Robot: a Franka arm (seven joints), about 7 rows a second.
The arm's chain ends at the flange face. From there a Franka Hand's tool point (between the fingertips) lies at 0.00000 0.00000 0.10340 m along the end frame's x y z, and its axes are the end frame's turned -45 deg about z.
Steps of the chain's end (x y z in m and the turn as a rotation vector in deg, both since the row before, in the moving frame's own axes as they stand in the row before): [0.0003 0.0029 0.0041 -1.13 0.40 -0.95]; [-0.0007 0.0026 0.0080 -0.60 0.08 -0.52]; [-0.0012 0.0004 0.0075 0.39 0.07 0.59]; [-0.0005 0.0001 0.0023 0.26 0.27 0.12]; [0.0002 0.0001 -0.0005 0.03 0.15 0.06]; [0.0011 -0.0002 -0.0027 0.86 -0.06 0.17]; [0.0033 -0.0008 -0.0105 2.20 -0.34 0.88]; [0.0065 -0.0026 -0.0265 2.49 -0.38 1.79]
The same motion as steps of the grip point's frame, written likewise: [-0.0028 0.0042 0.0041 -1.08 -0.52 -0.95]; [-0.0030 0.0022 0.0080 -0.48 -0.37 -0.52]; [-0.0005 -0.0010 0.0075 0.23 0.33 0.59]; [0.0003 -0.0003 0.0023 -0.01 0.37 0.12]; [0.0003 0.0004 -0.0005 -0.08 0.13 0.06]; [0.0019 -0.0005 -0.0027 0.65 0.57 0.17]; [0.0053 -0.0015 -0.0106 1.80 1.32 0.88]; [0.0092 -0.0009 -0.0266 2.03 1.49 1.79]
